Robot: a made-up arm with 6 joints.
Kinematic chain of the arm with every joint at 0, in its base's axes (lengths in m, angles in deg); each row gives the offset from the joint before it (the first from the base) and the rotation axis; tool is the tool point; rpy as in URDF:
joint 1: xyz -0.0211 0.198 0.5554 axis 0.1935 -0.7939 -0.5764
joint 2: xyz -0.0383 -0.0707 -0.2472 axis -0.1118 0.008 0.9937
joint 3: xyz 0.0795 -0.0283 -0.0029 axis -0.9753 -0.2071 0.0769
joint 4: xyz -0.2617 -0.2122 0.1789 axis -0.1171 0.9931 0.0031
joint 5: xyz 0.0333 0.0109 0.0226 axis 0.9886 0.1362 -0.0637
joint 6: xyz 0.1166 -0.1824 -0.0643 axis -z
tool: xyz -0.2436 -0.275 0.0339 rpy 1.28 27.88 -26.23
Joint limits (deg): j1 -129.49..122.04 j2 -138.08..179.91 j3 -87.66..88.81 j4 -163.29..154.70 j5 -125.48..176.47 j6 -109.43..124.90
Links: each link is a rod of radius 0.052 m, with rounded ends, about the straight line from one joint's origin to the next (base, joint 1, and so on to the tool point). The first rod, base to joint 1, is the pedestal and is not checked.
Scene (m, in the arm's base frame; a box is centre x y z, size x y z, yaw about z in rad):
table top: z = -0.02
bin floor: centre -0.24 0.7 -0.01 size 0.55 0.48 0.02 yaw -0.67
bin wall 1: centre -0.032 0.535 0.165 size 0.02 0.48 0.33 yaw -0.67
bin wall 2: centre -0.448 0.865 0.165 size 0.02 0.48 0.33 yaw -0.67
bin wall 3: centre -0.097 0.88 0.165 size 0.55 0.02 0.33 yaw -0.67
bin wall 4: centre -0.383 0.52 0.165 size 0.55 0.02 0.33 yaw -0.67
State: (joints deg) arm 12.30 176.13 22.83 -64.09 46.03 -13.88
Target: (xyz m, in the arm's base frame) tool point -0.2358 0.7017 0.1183
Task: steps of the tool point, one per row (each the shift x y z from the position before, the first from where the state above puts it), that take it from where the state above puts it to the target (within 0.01 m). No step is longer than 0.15 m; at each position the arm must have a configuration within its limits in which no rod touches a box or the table.
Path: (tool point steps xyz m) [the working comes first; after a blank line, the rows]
Joints at the target: -9.14 179.91 -16.62 -58.37 35.39 -30.81
Straight joint move there: clear.

1: -0.0308 0.0352 -0.0824
2: -0.0460 0.0133 -0.0936
3: -0.0599 -0.0132 -0.0979

